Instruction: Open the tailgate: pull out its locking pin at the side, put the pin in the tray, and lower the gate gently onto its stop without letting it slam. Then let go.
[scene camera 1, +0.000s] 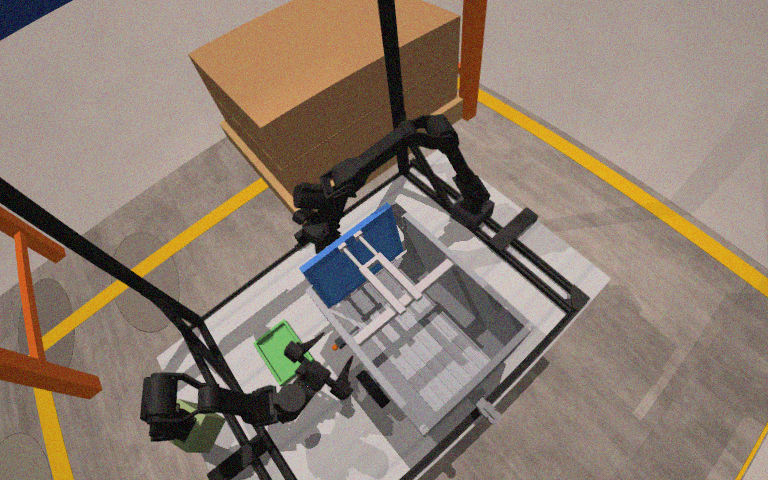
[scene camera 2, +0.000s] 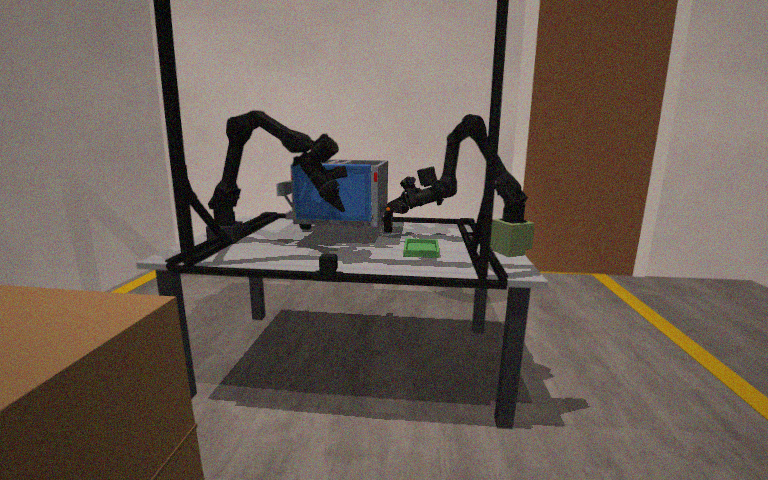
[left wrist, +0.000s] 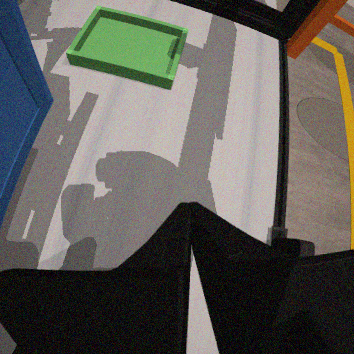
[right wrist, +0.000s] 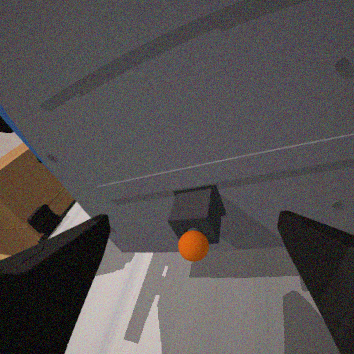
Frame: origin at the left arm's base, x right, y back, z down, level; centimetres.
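Seen in the pictures: left gripper, fingertip midpoint: (scene camera 1: 317, 253) (scene camera 2: 344, 211) (left wrist: 187, 210); right gripper, fingertip midpoint: (scene camera 1: 338, 344) (scene camera 2: 385, 207) (right wrist: 194, 221); left arm's base, origin of the base link: (scene camera 1: 473, 204) (scene camera 2: 224, 223); right arm's base, origin of the base link: (scene camera 1: 181, 424) (scene camera 2: 513, 221).
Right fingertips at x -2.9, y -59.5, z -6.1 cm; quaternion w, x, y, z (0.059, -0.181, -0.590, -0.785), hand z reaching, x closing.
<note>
Offsets run from my right fingertips to a thing's top centre. "spot": to the spot under its first point.
The blue tailgate (scene camera 1: 334, 285) (scene camera 2: 359, 192) (left wrist: 15, 110) stands upright at the end of the grey truck bed @(spot: dx -6.7, dy +1.0, dz -5.9 cm) (scene camera 2: 382, 189) (right wrist: 200, 120). The locking pin's orange knob (scene camera 1: 335, 346) (scene camera 2: 387, 209) (right wrist: 193, 245) sticks out from a dark block @(spot: dx -0.1, dy +0.5, dz -0.6 cm) (right wrist: 192, 205) low on the bed's side. My right gripper (scene camera 1: 337, 345) (right wrist: 194, 221) is open, its fingers on either side of the knob, not gripping it. My left gripper (scene camera 2: 341, 209) (left wrist: 187, 210) is shut and empty in front of the tailgate; whether it touches the gate is unclear. The green tray @(dx +14.3, dy -12.4, dz +10.2 cm) (scene camera 1: 267, 363) (scene camera 2: 421, 255) (left wrist: 120, 72) lies beside the truck.
Pale bars @(spot: dx -7.5, dy +13.4, dz -16.4 cm) (scene camera 1: 390, 302) cross the bed behind the gate. A black frame (scene camera 2: 339, 275) edges the table. A green block (scene camera 1: 203, 433) (scene camera 2: 512, 237) is by the right arm's base. A large cardboard box (scene camera 1: 339, 67) stands beyond the table.
</note>
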